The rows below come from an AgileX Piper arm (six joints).
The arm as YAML. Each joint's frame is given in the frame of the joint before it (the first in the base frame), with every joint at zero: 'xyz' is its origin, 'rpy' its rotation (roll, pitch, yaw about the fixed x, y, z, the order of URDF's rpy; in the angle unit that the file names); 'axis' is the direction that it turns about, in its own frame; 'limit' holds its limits. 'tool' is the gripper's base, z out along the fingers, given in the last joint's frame.
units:
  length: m
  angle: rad
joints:
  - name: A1
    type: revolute
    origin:
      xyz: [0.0, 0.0, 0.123]
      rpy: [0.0, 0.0, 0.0]
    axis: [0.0, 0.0, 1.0]
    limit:
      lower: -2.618
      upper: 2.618
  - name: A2
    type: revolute
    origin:
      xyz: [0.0, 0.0, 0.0]
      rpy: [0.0, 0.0, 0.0]
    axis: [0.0, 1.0, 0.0]
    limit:
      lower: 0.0
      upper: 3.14
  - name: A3
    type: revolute
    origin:
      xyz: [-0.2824, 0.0, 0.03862]
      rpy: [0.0, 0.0, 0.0]
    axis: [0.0, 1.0, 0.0]
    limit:
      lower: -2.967
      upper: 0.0
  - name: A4
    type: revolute
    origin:
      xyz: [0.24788, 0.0, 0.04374]
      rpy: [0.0, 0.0, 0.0]
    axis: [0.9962, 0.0, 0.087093]
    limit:
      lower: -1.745
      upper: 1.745
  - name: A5
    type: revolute
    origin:
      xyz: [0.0, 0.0, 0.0]
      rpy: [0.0, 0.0, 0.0]
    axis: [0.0, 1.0, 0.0]
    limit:
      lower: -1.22
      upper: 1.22
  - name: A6
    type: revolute
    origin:
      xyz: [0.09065, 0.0, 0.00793]
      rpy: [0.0, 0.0, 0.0]
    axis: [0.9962, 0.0, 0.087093]
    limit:
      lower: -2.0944
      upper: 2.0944
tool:
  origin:
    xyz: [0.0, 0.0, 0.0]
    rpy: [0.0, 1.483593, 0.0]
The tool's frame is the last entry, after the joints.
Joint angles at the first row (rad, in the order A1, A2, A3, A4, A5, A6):
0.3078, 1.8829, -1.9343, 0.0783, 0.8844, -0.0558
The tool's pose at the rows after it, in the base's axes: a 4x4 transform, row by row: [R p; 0 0 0 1], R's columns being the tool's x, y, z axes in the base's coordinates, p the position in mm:
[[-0.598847 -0.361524 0.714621 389.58], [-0.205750 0.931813 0.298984 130.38], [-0.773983 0.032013 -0.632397 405.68], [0 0 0 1]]
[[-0.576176 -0.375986 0.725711 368.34], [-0.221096 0.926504 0.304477 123.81], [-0.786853 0.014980 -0.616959 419.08], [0 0 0 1]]
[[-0.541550 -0.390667 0.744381 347.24], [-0.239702 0.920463 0.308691 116.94], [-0.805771 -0.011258 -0.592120 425.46], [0 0 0 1]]
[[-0.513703 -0.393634 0.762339 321.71], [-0.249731 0.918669 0.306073 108.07], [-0.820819 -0.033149 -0.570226 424.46], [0 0 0 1]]
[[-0.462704 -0.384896 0.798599 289.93], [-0.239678 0.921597 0.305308 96.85], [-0.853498 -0.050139 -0.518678 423.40], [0 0 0 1]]
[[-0.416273 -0.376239 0.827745 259.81], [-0.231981 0.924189 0.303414 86.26], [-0.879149 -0.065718 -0.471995 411.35], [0 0 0 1]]
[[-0.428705 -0.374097 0.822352 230.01], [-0.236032 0.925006 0.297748 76.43], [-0.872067 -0.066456 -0.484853 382.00], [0 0 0 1]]
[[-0.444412 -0.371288 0.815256 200.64], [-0.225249 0.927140 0.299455 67.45], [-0.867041 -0.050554 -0.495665 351.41], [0 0 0 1]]
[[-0.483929 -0.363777 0.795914 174.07], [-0.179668 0.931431 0.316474 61.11], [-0.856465 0.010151 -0.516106 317.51], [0 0 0 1]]
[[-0.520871 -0.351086 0.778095 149.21], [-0.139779 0.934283 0.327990 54.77], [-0.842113 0.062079 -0.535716 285.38], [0 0 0 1]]
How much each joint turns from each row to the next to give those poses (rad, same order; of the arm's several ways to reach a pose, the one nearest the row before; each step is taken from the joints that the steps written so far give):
0.0000, -0.0906, 0.0215, 0.0094, 0.0117, -0.0138
0.0000, -0.0806, 0.0605, 0.0024, 0.0005, -0.0230
0.0000, -0.0882, 0.0952, 0.0008, -0.0383, -0.0315
0.0000, -0.1086, 0.1383, -0.0062, -0.0573, -0.0175
0.0000, -0.1352, 0.1608, -0.0097, -0.0881, -0.0036
0.0000, -0.1314, 0.1794, -0.0080, -0.1025, -0.0049
0.0000, -0.1232, 0.2020, -0.0004, -0.0643, -0.0021
0.0000, -0.1194, 0.1886, 0.0151, -0.0562, -0.0001
0.0000, -0.1046, 0.1771, 0.0595, -0.0456, 0.0000
0.0000, -0.0998, 0.1582, 0.0516, -0.0316, 0.0000

